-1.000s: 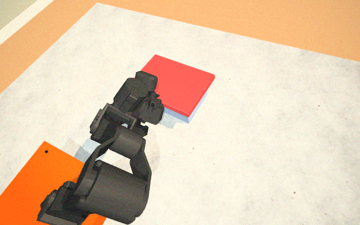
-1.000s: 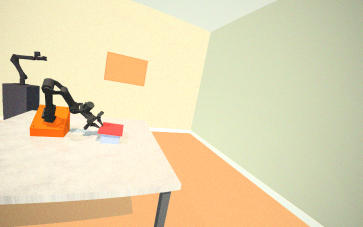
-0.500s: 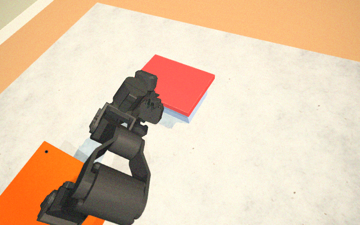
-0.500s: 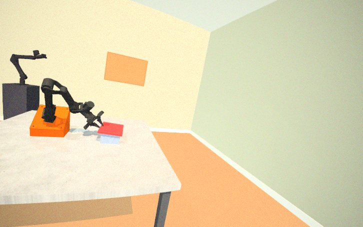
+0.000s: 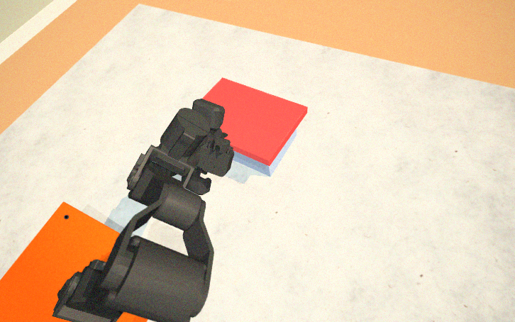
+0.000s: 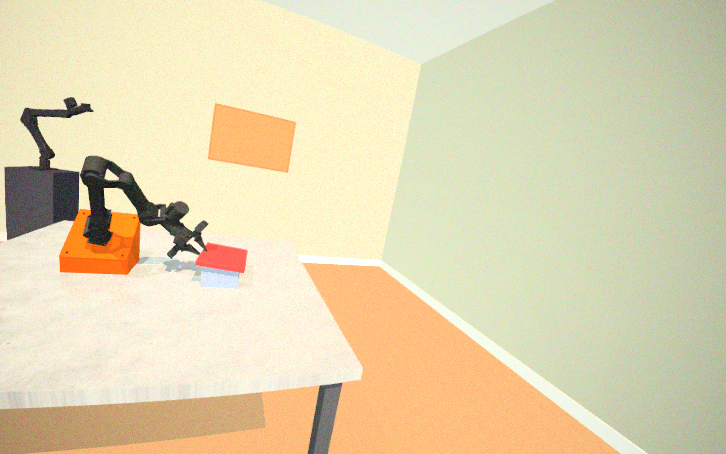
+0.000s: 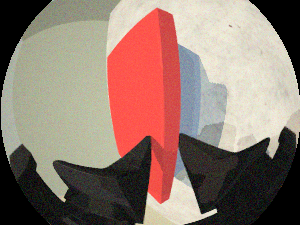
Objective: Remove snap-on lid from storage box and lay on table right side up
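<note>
Now: the red lid 8 cm ahead of my gripper tip. Round my gripper tip: storage box 8 cm ahead, 5 cm below.
</note>
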